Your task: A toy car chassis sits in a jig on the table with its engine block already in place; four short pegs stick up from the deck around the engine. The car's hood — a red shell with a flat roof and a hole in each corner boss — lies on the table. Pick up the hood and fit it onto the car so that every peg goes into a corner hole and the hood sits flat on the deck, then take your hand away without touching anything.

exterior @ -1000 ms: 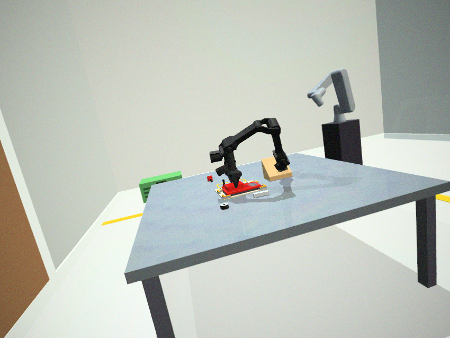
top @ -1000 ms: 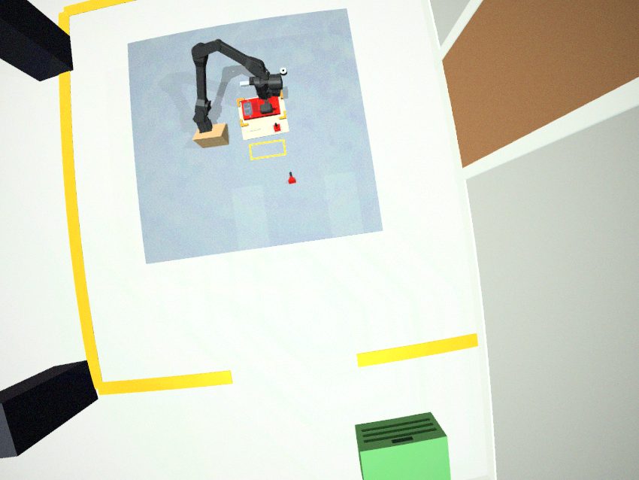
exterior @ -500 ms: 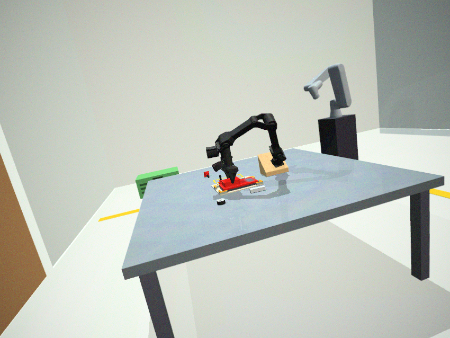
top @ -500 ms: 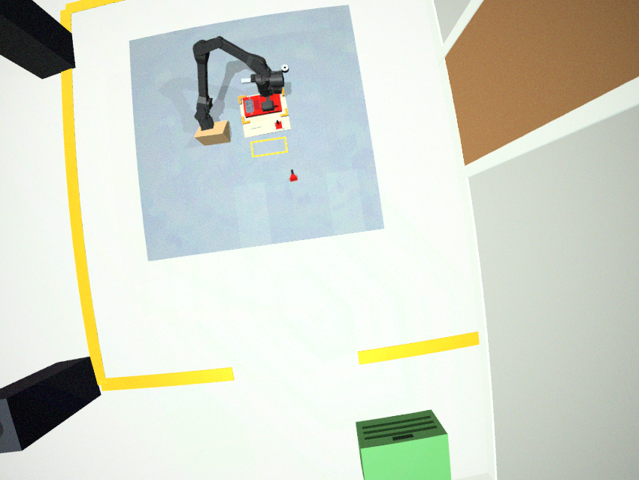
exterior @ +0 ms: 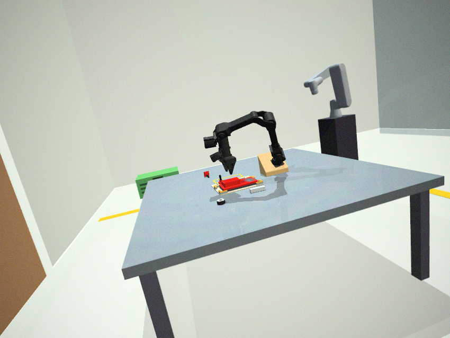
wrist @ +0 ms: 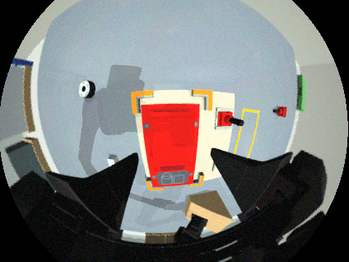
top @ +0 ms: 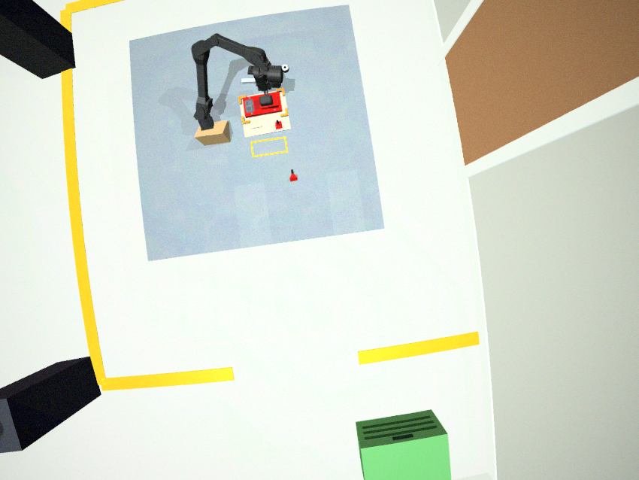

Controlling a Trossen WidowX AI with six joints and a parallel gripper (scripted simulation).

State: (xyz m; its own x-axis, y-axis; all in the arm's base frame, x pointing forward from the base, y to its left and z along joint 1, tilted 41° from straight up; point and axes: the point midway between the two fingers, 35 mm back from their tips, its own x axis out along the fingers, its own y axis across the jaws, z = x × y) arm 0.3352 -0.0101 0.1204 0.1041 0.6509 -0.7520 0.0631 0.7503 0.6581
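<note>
Now: gripper tip 50 mm above the red hood. From my gripper tip the other things lie so: wheel (120 mm ahead, 180 mm to the left, 80 mm below); bar (90 mm behind, 160 mm to the left, 80 mm below).
</note>
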